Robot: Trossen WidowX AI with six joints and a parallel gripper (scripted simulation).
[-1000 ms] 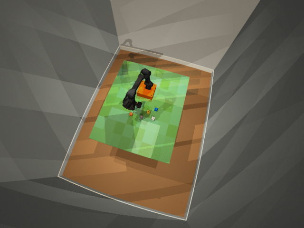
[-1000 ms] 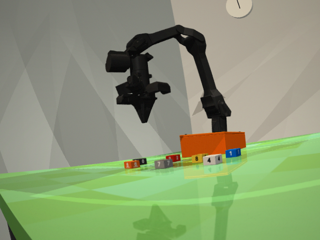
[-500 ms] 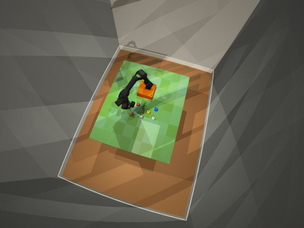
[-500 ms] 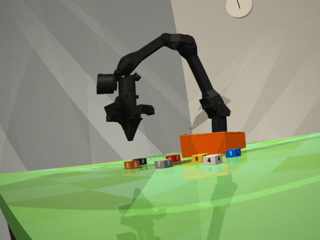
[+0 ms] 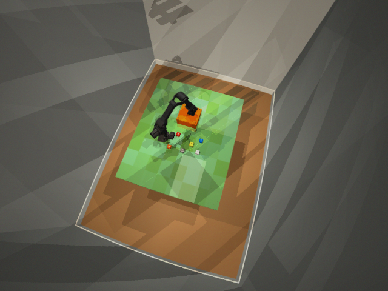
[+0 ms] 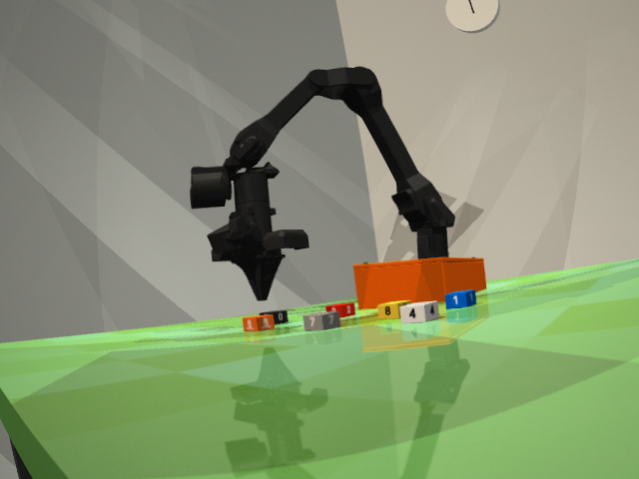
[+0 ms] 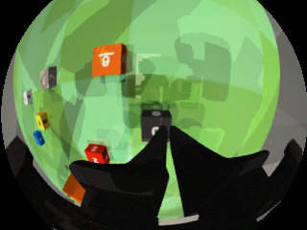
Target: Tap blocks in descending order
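Now: the black 0 block 10 mm behind my gripper tip, 10 mm to the left of it and 30 mm below it. Also, from my gripper tip: orange block: 60 mm ahead, 60 mm to the left, 30 mm below; then red block: 80 mm behind, 100 mm to the left, 30 mm below; then grey 7 block: 50 mm ahead, 180 mm to the left, 30 mm below.
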